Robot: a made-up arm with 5 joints.
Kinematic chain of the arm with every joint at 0, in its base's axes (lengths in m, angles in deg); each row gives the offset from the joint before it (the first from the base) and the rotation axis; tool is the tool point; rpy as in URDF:
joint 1: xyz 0 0 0.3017 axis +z
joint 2: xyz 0 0 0 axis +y
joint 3: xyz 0.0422 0 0.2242 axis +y
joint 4: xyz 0.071 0 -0.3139 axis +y
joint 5: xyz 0.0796 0 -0.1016 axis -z
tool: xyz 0 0 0 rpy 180 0 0
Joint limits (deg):
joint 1: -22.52..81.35
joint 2: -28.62..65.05
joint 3: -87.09..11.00
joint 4: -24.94..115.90
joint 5: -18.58..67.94
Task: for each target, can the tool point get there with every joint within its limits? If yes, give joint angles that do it. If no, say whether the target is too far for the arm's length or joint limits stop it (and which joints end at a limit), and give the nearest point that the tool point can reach.
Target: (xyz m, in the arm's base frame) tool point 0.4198 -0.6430 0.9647
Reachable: no: too far | nearest point 0.3729 -0.1546 0.7238 | short by 0.547 m
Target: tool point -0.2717 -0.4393 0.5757
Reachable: no: joint limits stop it (at a limit: joint 2, joint 3) | nearest point -0.0878 -0.1420 0.2944 | short by 0.449 m
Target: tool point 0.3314 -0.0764 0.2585
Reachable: yes | joints -12.99 -14.32 -20.38 7.12 52.23
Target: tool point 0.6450 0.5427 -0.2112
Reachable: no: too far | nearest point 0.3907 0.3288 0.0200 | short by 0.405 m
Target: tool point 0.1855 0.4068 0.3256
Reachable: yes | joints 65.49 1.82 -46.51 4.21 58.58
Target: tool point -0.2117 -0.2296 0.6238
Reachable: no: joint limits stop it (at a limit: joint 2, joint 3) | nearest point -0.0900 -0.0976 0.3242 | short by 0.349 m
